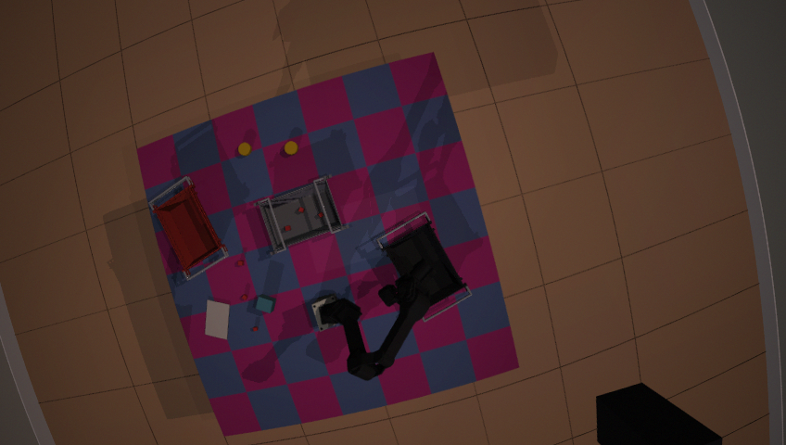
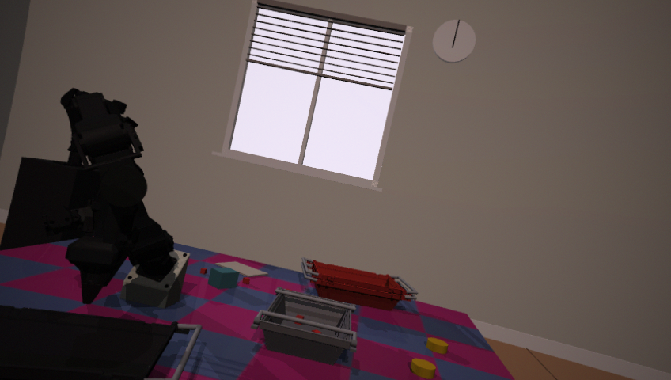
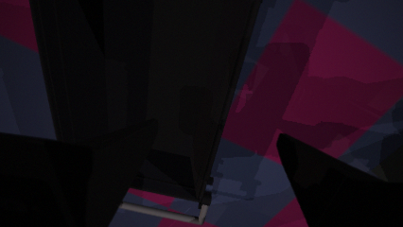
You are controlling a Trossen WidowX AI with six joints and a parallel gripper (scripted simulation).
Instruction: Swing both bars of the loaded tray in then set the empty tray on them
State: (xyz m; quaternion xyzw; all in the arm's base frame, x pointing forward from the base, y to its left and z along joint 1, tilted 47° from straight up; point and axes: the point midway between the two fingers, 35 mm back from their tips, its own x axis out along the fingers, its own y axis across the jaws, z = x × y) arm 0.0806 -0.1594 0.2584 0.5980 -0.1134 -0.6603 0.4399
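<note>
Now: the dark tray 8 cm to the right of my gripper tip, 5 cm below it and 2 cm ahead of it. Also, from my gripper tip: teal cube (54 cm to the left, 7 cm below, 3 cm behind); white plate (78 cm to the left, 9 cm below, 7 cm behind).
</note>
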